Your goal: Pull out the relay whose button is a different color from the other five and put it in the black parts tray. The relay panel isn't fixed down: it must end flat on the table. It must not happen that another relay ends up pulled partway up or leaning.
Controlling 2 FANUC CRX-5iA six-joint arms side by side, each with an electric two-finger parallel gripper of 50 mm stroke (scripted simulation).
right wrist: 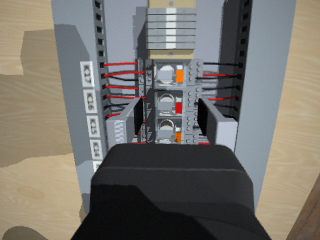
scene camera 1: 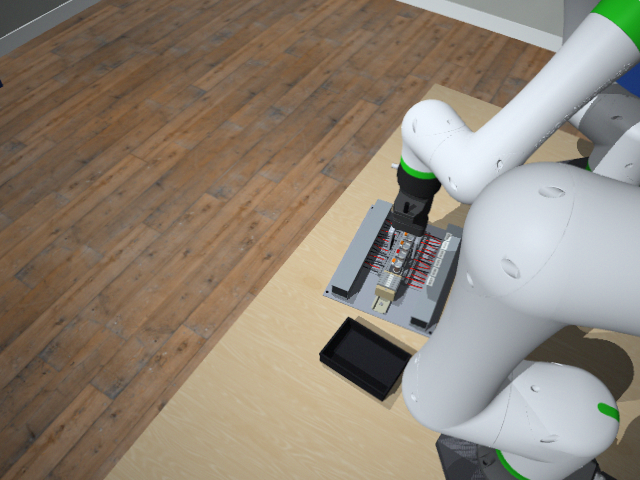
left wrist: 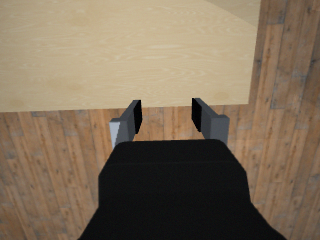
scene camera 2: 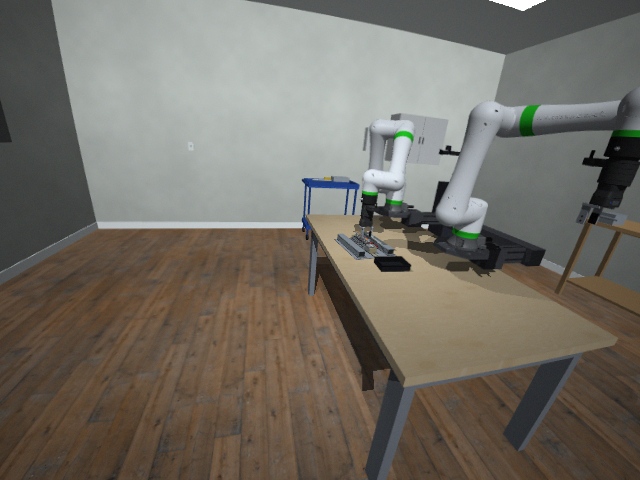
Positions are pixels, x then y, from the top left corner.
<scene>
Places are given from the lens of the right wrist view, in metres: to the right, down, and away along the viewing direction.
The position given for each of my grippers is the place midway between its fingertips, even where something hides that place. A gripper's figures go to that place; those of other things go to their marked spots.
my right gripper (right wrist: 170, 109): 0.01, -0.01, 0.17
relay panel (right wrist: 257, 46): 0.10, -0.07, 0.17
orange-button relay (right wrist: 166, 75): 0.01, -0.04, 0.16
The marked spots on the relay panel and the orange-button relay are 0.10 m apart.
</scene>
